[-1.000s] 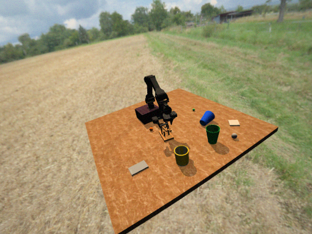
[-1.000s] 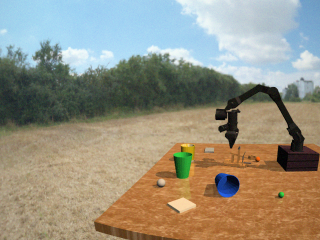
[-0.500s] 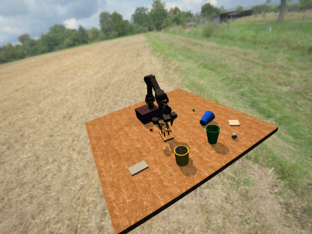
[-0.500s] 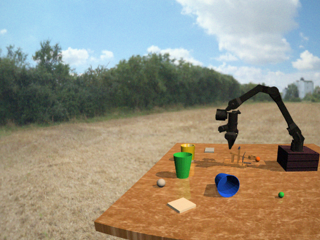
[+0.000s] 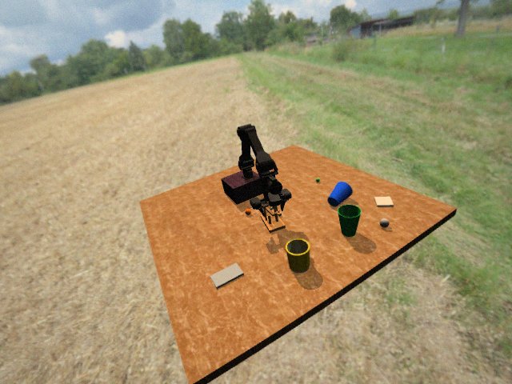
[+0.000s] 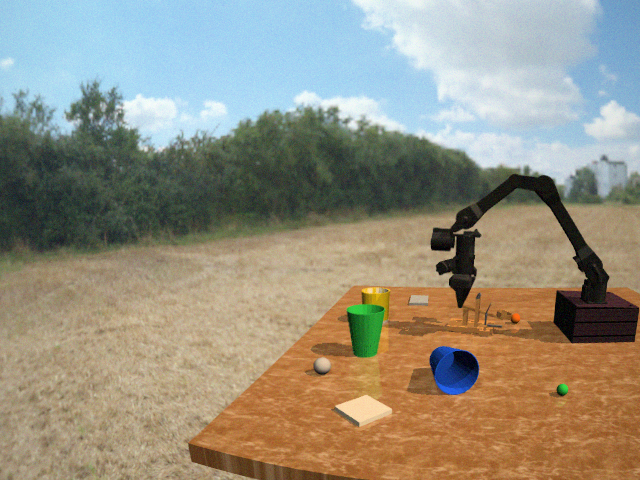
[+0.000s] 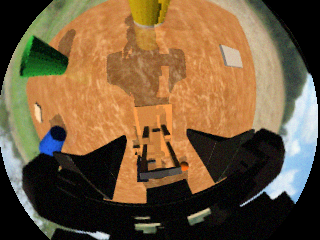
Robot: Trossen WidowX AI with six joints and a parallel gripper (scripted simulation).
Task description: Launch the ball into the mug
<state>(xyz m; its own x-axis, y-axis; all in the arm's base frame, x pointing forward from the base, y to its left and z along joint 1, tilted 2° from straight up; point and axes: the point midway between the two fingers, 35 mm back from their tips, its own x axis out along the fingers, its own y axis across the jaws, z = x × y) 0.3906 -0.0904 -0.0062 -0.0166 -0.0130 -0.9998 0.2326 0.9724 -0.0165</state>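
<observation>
The orange ball is 19 cm behind my gripper tip, 5 cm to the right of it and 6 cm below it. The rest, counted from my gripper tip: wooden catapult 7 cm behind, 4 cm to the left, 2 cm below; then green cup 26 cm ahead, 22 cm to the left, 5 cm below; then yellow mug 27 cm ahead, 7 cm to the right, 5 cm below.
</observation>
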